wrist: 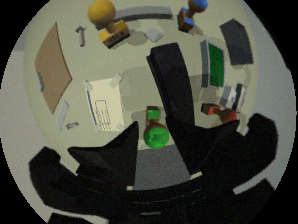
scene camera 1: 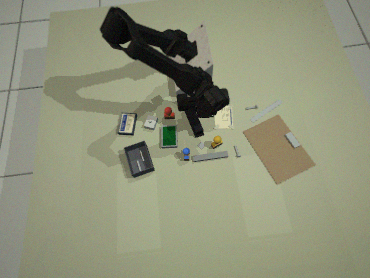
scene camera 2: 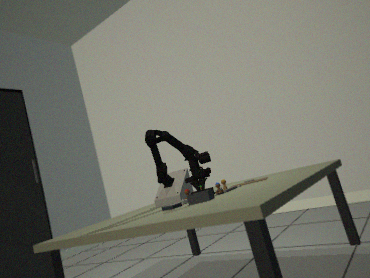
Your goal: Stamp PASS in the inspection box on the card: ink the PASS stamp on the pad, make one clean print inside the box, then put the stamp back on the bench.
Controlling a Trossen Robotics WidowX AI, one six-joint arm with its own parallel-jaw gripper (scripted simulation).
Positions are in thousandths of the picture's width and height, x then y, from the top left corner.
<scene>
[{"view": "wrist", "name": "my gripper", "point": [508,542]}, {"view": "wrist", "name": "green-knobbed stamp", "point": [525,605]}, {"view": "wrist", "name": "dark tray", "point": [790,158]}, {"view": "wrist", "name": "brown board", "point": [180,342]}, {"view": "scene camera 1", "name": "dark tray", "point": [374,563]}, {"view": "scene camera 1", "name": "brown board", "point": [747,527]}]
</scene>
